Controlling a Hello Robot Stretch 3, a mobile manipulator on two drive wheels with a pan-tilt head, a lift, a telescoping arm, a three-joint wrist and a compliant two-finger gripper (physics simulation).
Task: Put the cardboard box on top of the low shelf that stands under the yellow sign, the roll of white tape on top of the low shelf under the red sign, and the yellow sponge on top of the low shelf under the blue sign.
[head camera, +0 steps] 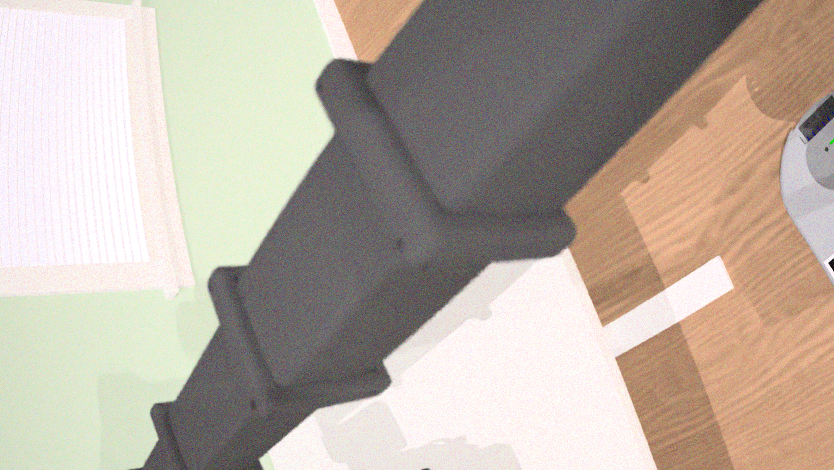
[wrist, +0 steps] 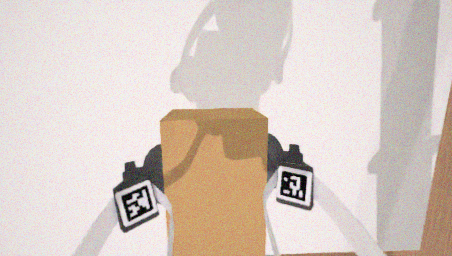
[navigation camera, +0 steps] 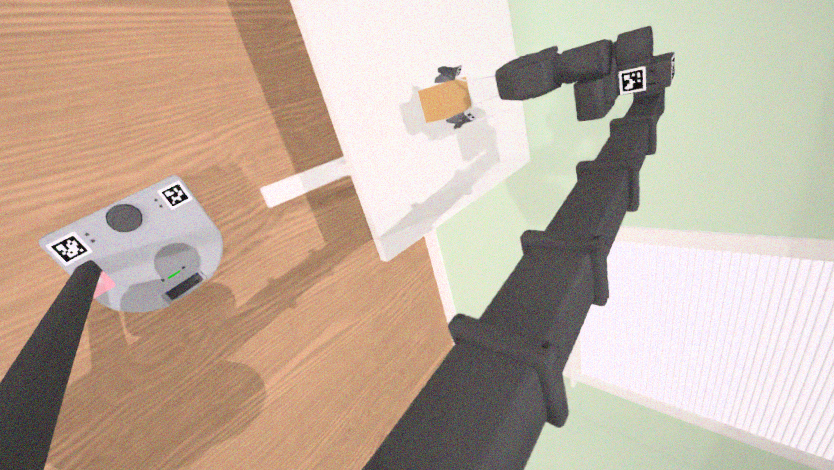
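Pixels of known places: gripper, fingertip midpoint: (wrist: 214, 157); robot's base, link origin: (navigation camera: 125, 216).
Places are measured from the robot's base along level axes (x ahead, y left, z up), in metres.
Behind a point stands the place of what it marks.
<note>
The cardboard box (navigation camera: 440, 103) @(z 0.869, x -0.019, y -0.494 m) (wrist: 215, 215) @(z 0.873, x -0.019, y -0.525 m) is a plain orange-brown block. My gripper (navigation camera: 454, 96) @(z 0.831, x -0.022, y -0.548 m) (wrist: 214, 157) @(z 0.831, x -0.022, y -0.548 m) is shut on it, with one dark fingertip pressed against each side. The box is over a white table top (head camera: 496, 379) @(z 0.720, x -0.149, y -0.502 m) (navigation camera: 379, 46) @(z 0.720, x 0.116, y -0.544 m) (wrist: 75, 75) @(z 0.720, x 0.118, y -0.626 m), and its shadow and the gripper's fall on that top. The box looks raised above the top; how high I cannot tell. The roll of white tape, the yellow sponge, the low shelves and the coloured signs do not show in these views.
My extended arm (head camera: 326, 291) @(z 1.189, x -0.093, y -0.153 m) (navigation camera: 560, 291) @(z 1.183, x -0.084, y -0.159 m) crosses the head and navigation views. My base (head camera: 808, 204) @(z 0.160, x -0.134, y -0.124 m) (navigation camera: 201, 233) @(z 0.160, x -0.129, y -0.124 m) stands on the wood floor beside the table. A white table foot (head camera: 671, 309) (navigation camera: 303, 182) sticks out toward it. A ribbed white panel (head camera: 70, 140) @(z 1.027, x -1.035, y -1.030 m) (navigation camera: 712, 350) @(z 1.314, x -1.122, y -1.017 m) is at the green wall.
</note>
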